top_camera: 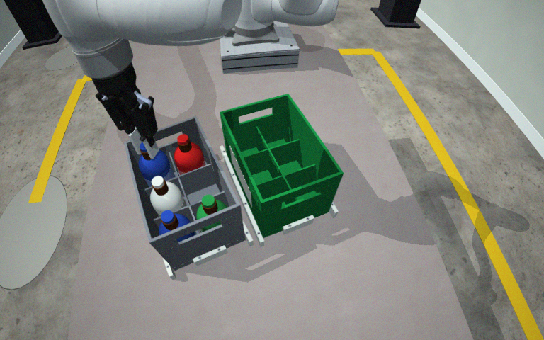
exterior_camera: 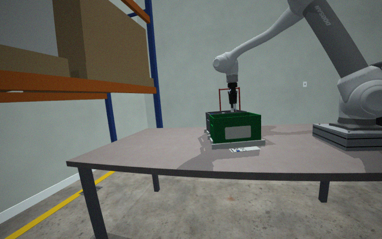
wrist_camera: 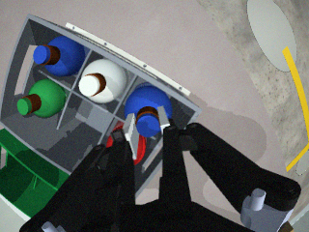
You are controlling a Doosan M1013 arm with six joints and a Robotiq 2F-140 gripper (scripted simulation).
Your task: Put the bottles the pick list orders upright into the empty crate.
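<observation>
The red-label bottle is 30 mm behind my hand, 80 mm to the left of it and 110 mm below it. From my hand the other things lie so: grey crate 70 mm ahead, 70 mm to the left, 110 mm below; then green bottle 140 mm ahead, 140 mm to the left, 110 mm below; then white-label bottle 80 mm ahead, 30 mm to the left, 110 mm below.
</observation>
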